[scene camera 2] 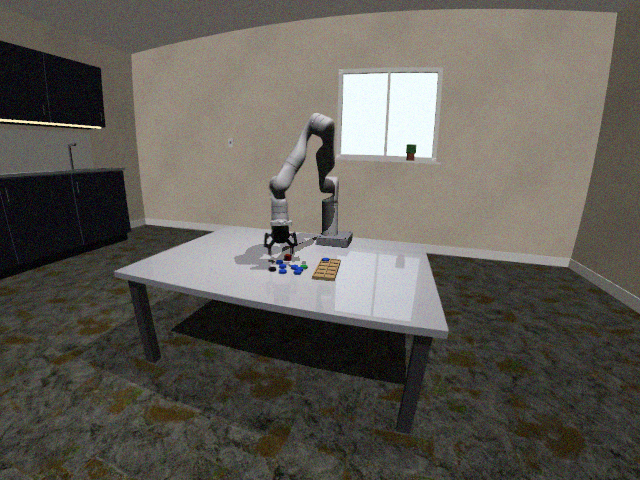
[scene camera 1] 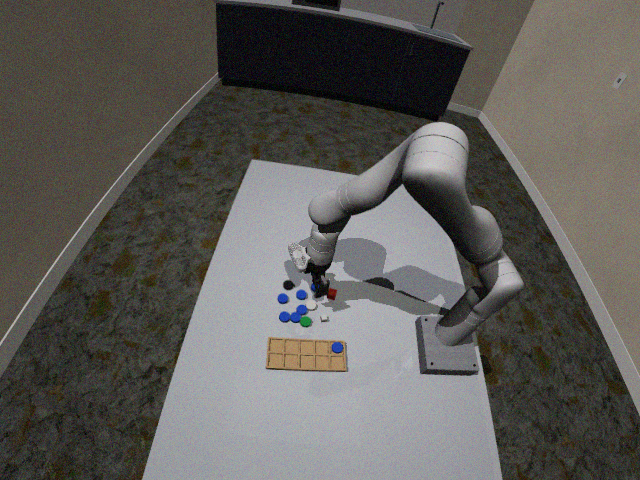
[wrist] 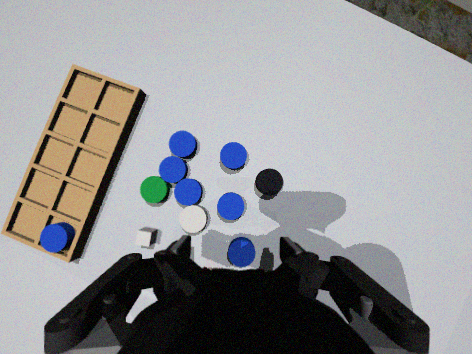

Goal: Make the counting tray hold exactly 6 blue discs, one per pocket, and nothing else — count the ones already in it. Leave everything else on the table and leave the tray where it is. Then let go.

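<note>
The wooden counting tray (scene camera 1: 307,347) (scene camera 2: 326,269) (wrist: 107,78) has ten pockets. One blue disc (scene camera 1: 337,347) (scene camera 2: 325,259) (wrist: 54,237) sits in a corner pocket; the others are empty. My gripper (scene camera 1: 320,292) (scene camera 2: 281,252) (wrist: 235,245) is open above the table, nothing held. Below it, between the fingers in the wrist view, a blue disc (scene camera 1: 314,287) (wrist: 241,251) lies on the table, partly hidden in scene camera 1. Several more blue discs lie loose: one disc (wrist: 230,206), another disc (wrist: 233,155), and a close row of discs (wrist: 182,144) (wrist: 173,169) (wrist: 188,192).
A green disc (scene camera 1: 305,321) (wrist: 154,189) and a white disc (scene camera 1: 311,305) (wrist: 193,219) lie beside the row. A black disc (scene camera 1: 288,284) (wrist: 269,182) lies at the far side. A white cube (scene camera 1: 324,318) (wrist: 146,237) lies towards the tray. A red cube (scene camera 1: 331,293) (scene camera 2: 287,256) is close to the gripper.
</note>
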